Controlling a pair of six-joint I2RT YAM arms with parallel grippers.
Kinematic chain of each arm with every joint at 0, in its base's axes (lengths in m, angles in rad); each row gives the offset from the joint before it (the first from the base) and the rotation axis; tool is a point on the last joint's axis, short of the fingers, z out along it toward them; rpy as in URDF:
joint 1: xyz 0 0 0.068 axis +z
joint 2: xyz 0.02 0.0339 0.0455 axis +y
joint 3: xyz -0.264 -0.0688 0 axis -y
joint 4: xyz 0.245 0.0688 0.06 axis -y
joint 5: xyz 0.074 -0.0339 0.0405 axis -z
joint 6: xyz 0.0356 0 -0.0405 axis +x
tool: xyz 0 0 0 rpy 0 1.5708 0
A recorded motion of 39 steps. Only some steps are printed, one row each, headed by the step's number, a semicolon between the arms.
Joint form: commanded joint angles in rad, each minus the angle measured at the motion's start. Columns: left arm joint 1, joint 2, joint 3, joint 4, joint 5, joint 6; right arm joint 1, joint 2, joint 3, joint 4, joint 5, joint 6.
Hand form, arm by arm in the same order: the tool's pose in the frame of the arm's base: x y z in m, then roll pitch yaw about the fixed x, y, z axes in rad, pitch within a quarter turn. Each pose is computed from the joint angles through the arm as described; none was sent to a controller.
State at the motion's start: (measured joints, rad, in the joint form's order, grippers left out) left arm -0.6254 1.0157 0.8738 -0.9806 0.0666 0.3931; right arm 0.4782 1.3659 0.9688 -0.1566 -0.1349 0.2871
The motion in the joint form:
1: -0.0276 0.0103 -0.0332 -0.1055 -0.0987 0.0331; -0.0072 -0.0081 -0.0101 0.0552 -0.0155 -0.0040
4: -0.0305 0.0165 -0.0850 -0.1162 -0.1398 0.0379; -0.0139 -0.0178 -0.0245 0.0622 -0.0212 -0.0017
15: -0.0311 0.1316 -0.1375 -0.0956 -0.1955 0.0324; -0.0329 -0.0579 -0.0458 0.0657 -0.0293 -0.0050
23: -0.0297 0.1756 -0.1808 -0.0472 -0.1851 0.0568; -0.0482 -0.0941 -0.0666 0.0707 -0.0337 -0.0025
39: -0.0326 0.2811 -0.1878 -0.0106 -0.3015 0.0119; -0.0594 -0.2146 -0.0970 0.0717 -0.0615 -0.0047
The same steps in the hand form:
1: 0.1336 -0.1008 0.2484 2.9860 0.2587 2.0470; 0.2730 0.1450 0.2792 2.5568 0.9655 3.1058
4: 0.1299 -0.0966 0.2327 2.9781 0.1789 2.0485; 0.2715 0.1422 0.2777 2.5479 0.9649 3.0957
15: 0.1368 -0.0996 0.2024 2.9898 0.0232 2.0632; 0.2664 0.1336 0.2820 2.5265 0.9843 3.0676
23: 0.1381 -0.1008 0.1851 3.0155 -0.0111 2.0399; 0.2614 0.1265 0.2852 2.5014 0.9995 3.0342
39: 0.1477 -0.1037 0.1677 2.9372 -0.1206 2.0873; 0.2404 0.1146 0.3059 2.3893 1.0716 2.9528

